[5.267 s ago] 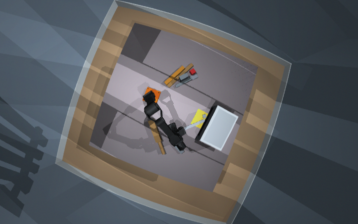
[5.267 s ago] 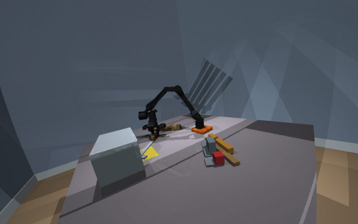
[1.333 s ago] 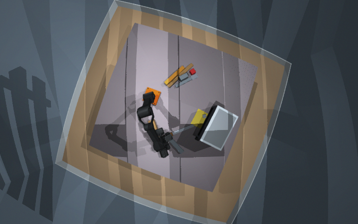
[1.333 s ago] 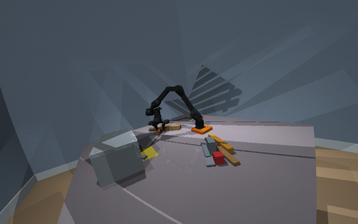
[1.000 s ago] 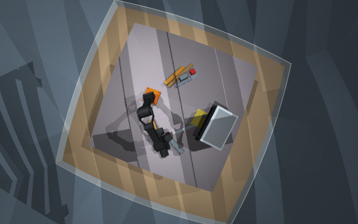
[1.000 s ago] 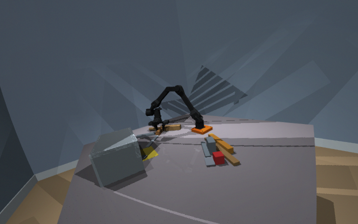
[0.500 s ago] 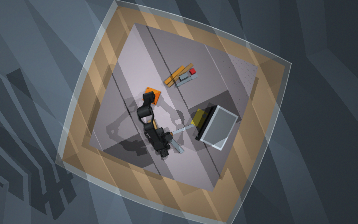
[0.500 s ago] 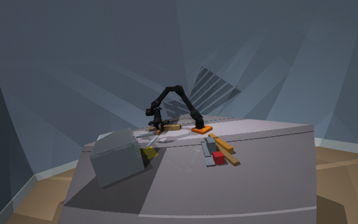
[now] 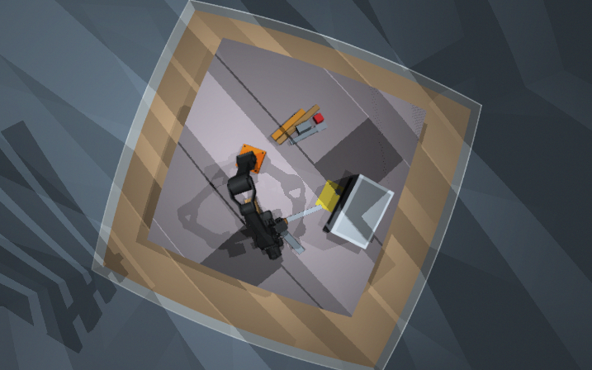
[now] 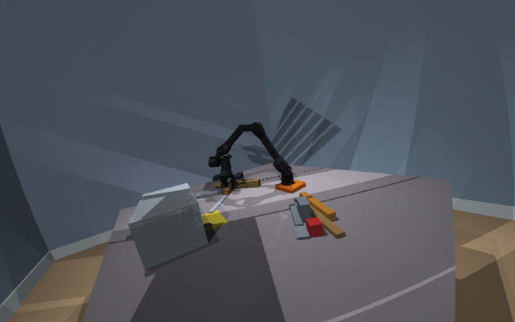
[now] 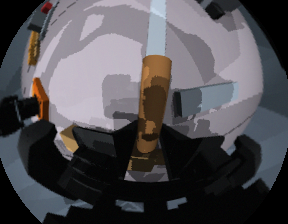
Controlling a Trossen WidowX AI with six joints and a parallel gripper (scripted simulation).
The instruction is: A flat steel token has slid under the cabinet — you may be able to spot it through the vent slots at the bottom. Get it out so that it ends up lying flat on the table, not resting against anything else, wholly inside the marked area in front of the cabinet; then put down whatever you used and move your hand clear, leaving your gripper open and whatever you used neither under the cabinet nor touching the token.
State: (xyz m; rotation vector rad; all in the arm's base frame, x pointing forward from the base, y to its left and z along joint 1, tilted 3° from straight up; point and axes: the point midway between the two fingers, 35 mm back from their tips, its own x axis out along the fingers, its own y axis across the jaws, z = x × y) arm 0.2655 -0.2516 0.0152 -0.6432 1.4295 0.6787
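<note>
My gripper tip is 5 cm to the left of the wooden paddle, 4 cm past it and 1 cm below it. Also, from my gripper tip: thin grey bar (13 cm ahead, 3 cm to the right); grey block (53 cm to the left, 9 cm behind, 3 cm above); steel token (32 cm to the left, 23 cm ahead).
</note>
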